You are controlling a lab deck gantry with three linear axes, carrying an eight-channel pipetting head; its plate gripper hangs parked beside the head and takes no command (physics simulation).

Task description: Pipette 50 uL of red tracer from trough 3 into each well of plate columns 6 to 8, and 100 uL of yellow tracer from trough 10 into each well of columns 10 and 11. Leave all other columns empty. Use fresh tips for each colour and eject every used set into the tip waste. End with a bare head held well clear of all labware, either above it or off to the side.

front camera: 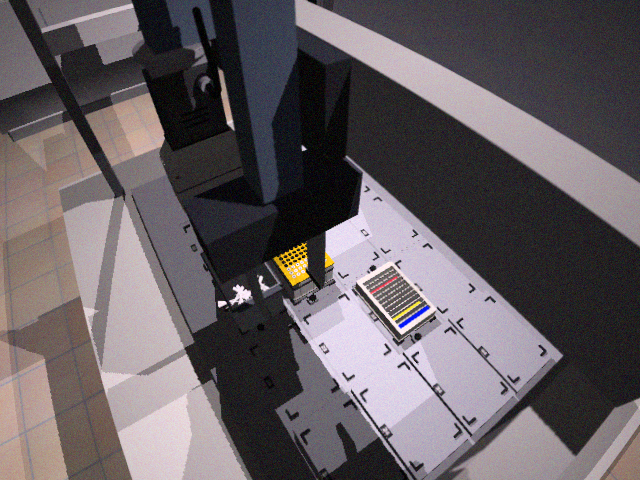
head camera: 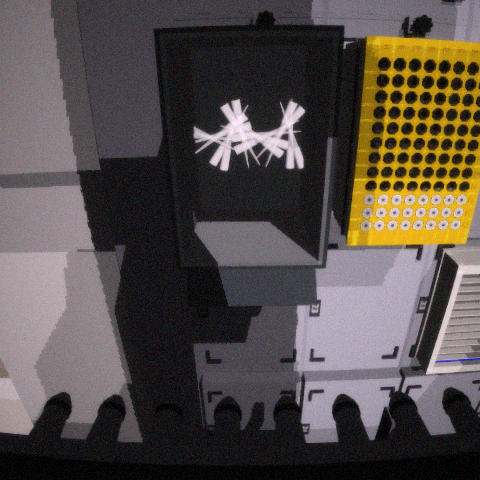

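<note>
The pipetting head is high over the left of the deck. In the head view its nozzles are dark and carry no tips, well above the deck. The parked plate gripper hangs beside the head; one finger shows before the tip rack, the other is hidden. Used white tips lie piled in the dark tip waste bin. The yellow tip rack holds three rows of tips at one end. The trough carrier shows red and yellow strips. The plate does not show.
A blue strip fills the trough beside the yellow. The gripper's dark block and blue-grey column cover the back left of the deck. A dark wall runs behind the deck. The deck has black corner marks and small knobs.
</note>
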